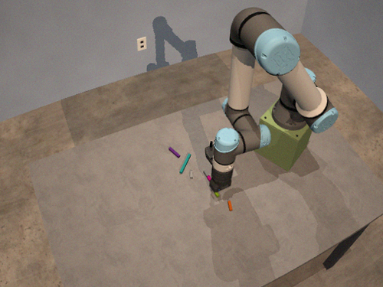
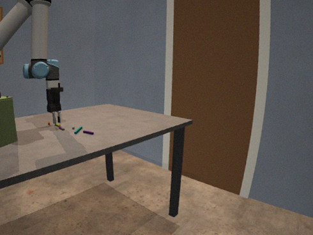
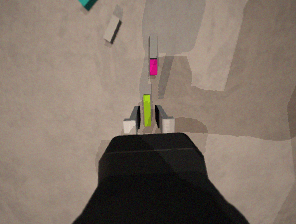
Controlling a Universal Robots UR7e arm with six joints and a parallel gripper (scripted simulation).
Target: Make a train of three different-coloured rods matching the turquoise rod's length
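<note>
Now: the lime rod 30 mm below my hand. The rest, counted from my hand: turquoise rod (30 mm ahead, 180 mm to the right, 30 mm below); magenta rod (20 mm behind, 60 mm to the right, 30 mm below); orange rod (10 mm behind, 90 mm to the left, 30 mm below).
</note>
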